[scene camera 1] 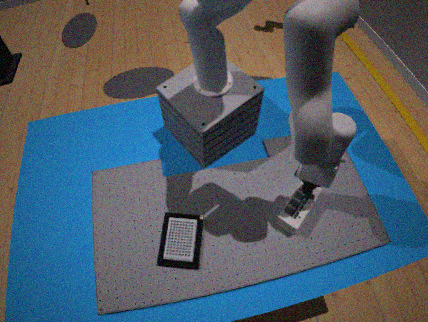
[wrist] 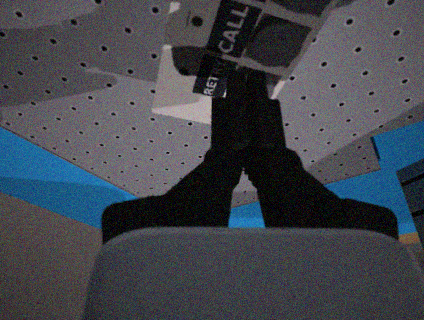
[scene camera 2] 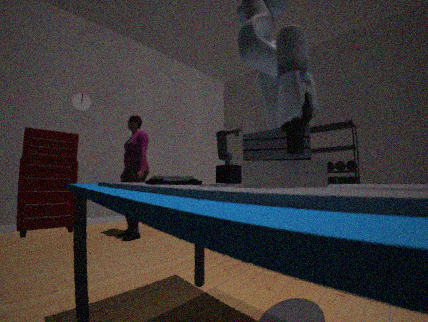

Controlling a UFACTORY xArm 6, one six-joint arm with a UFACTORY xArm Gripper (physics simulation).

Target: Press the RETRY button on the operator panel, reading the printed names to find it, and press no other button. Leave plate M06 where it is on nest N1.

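Seen in the pictures: gripper, fingertip midpoint: [scene camera 1: 305, 190] [wrist: 242, 91] [scene camera 2: 295, 153]; arm's base, origin of the base link: [scene camera 1: 213, 82] [scene camera 2: 280, 134].
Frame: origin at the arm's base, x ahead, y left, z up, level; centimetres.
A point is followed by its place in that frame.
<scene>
The operator panel [scene camera 1: 292, 227] {x 46.1, y 13.9, z -16.1 cm} [wrist: 182, 95] {x 36.6, y 25.0, z -15.7 cm} stands under my gripper, partly in shadow. In the wrist view, the CALL label [wrist: 233, 27] {x 38.7, y 20.3, z -15.7 cm} is readable beside a dark round button [wrist: 277, 42] {x 37.1, y 18.9, z -15.4 cm}. The RETRY label [wrist: 211, 80] {x 36.6, y 22.9, z -15.7 cm} is lower and partly covered; its first letters show, and its button is hidden behind my fingers. My gripper [scene camera 1: 303, 192] {x 36.6, y 21.1, z -13.8 cm} [scene camera 2: 296, 151] {x 36.6, y 21.1, z -13.8 cm} [wrist: 242, 91] {x 36.6, y 21.1, z -13.8 cm} is shut and empty, its tips over the panel's RETRY end. Whether they touch a button cannot be told. Plate M06 [scene camera 1: 180, 239] {x 41.9, y -18.6, z -18.4 cm}, pale and gridded, lies on the black nest N1 [scene camera 1: 162, 256] {x 45.7, y -24.3, z -19.2 cm}; its print is unreadable.
The striped robot base [scene camera 1: 232, 136] {x 12.3, y 3.9, z -13.6 cm} [scene camera 2: 260, 142] {x 14.9, y -1.1, z -5.5 cm} stands behind the grey perforated board [scene camera 1: 125, 280] {x 50.4, y -36.6, z -21.0 cm} on the blue table top [scene camera 1: 50, 210] {x 23.2, y -61.8, z -22.3 cm}. A short pale rod [scene camera 1: 211, 211] {x 34.0, y -7.8, z -21.0 cm} is beside the nest. A person [scene camera 2: 136, 152], a red cabinet [scene camera 2: 49, 180] and a shelf rack [scene camera 2: 357, 155] are in the background.
</scene>
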